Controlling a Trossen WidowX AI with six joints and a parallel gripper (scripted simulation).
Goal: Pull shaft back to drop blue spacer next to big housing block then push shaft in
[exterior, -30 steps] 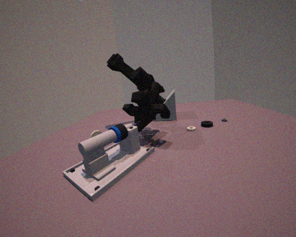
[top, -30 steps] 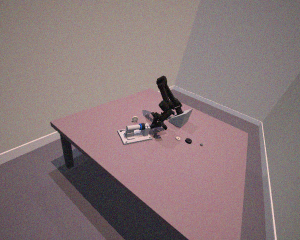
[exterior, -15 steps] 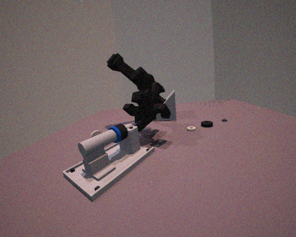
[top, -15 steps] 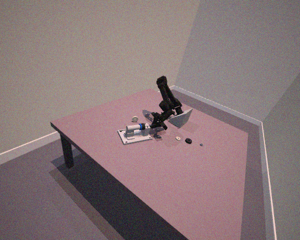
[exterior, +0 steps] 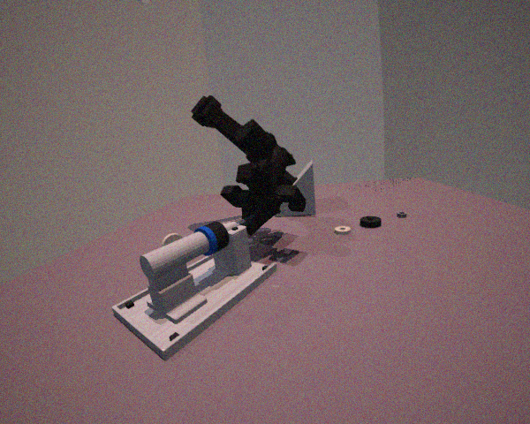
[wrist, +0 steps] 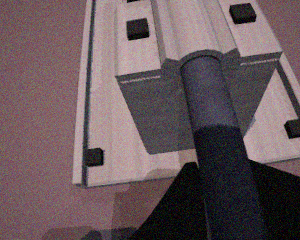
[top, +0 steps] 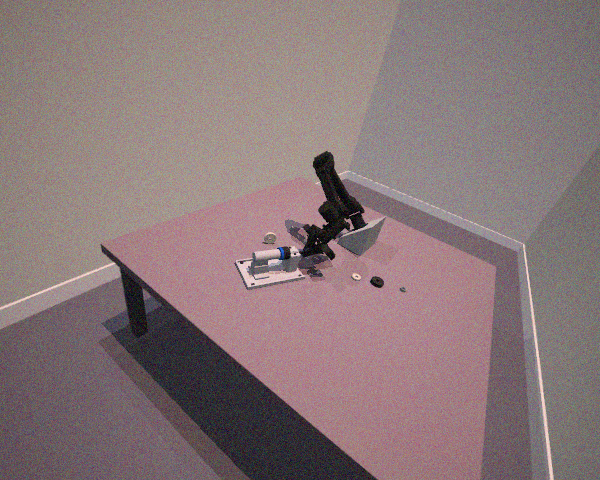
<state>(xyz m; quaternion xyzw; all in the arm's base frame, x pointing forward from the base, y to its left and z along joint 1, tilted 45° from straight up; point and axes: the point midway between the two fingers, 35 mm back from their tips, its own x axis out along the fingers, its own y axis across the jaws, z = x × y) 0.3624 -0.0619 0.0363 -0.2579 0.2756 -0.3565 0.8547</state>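
My gripper tip is 50 mm short of the dark shaft, 30 mm to the left of it and 20 mm below it. From my gripper tip the other things lie so: grey ring 210 mm behind, 380 mm to the left, 50 mm below; then black spacer 60 mm ahead, 30 mm to the right, 20 mm above; then blue spacer 90 mm ahead, 50 mm to the right, 20 mm above.
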